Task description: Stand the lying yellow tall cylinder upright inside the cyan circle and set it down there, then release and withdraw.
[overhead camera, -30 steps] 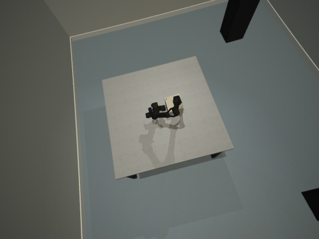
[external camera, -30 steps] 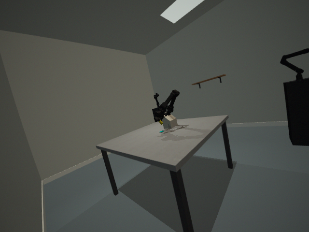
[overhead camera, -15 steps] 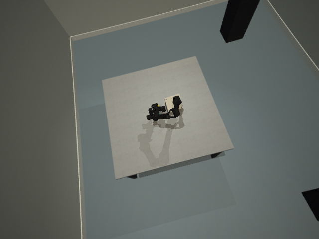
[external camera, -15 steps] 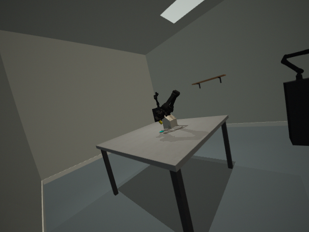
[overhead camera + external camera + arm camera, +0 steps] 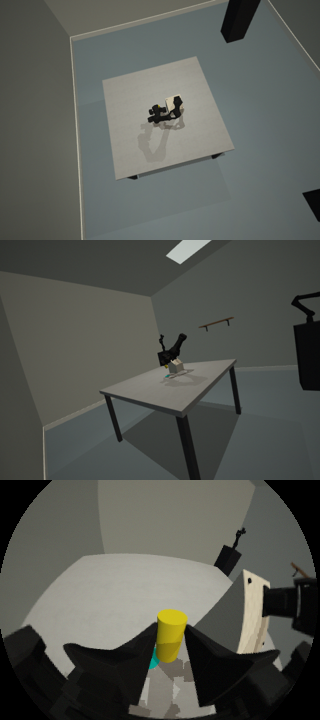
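My gripper tip is now 2 cm short of the cyan circle, 2 cm to the right of it and 15 cm above it. From my gripper tip the other things lie so: yellow tall cylinder 1 cm to the left, 2 cm below.
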